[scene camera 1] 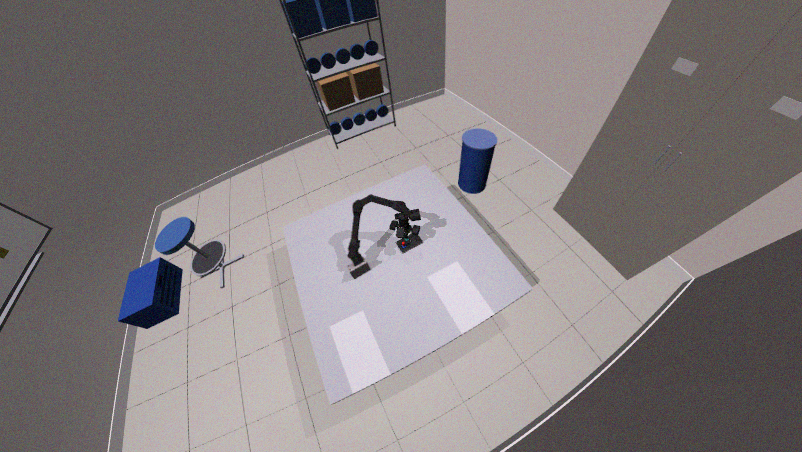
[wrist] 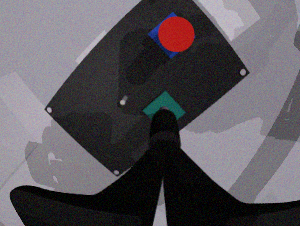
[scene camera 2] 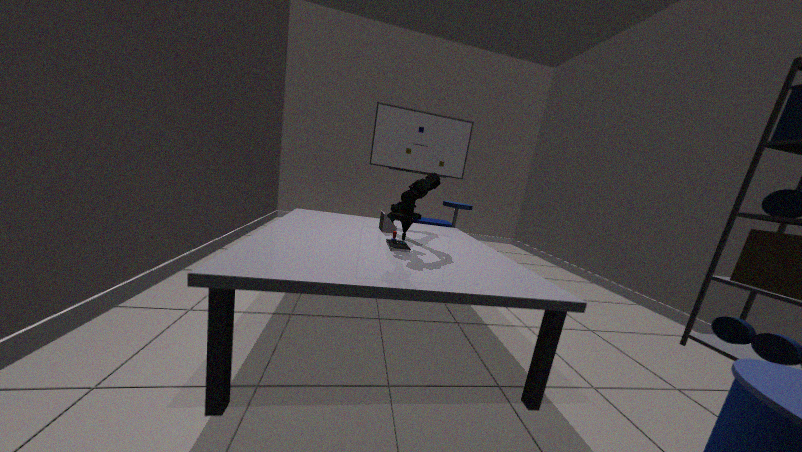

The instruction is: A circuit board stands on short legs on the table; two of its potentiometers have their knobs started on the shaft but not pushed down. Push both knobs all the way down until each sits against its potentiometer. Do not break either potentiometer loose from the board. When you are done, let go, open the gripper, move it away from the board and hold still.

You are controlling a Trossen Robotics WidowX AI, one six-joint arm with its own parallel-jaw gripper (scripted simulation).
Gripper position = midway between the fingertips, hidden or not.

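Note:
Red knob (wrist: 176,34). My gripper (wrist: 164,147): shut, holding nothing.

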